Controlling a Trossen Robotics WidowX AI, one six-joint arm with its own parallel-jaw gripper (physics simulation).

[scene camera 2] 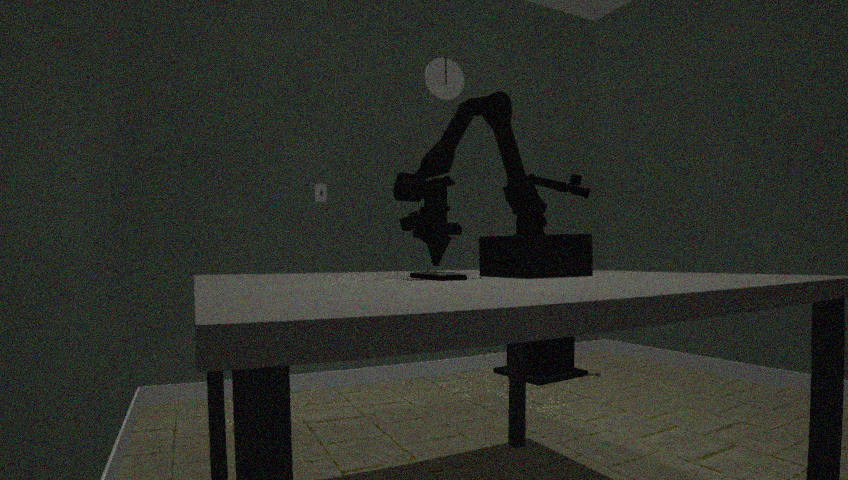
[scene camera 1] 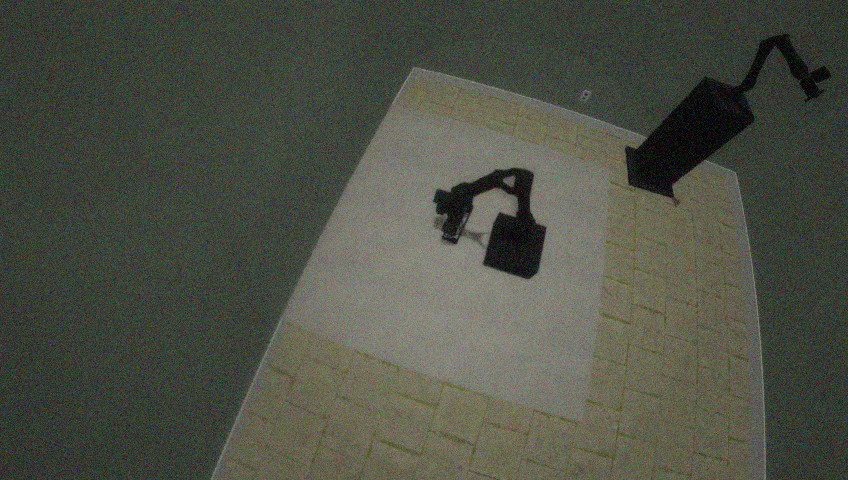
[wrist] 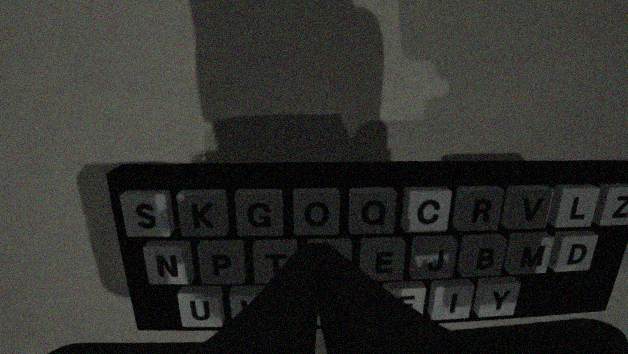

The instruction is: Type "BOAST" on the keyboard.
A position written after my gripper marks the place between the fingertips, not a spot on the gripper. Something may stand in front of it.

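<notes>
There is a black keyboard point(wrist: 155, 306) in view. My own gripper point(scene camera 2: 435, 265) is in view too, and the same gripper can also be seen in the wrist view point(wrist: 315, 255).
</notes>
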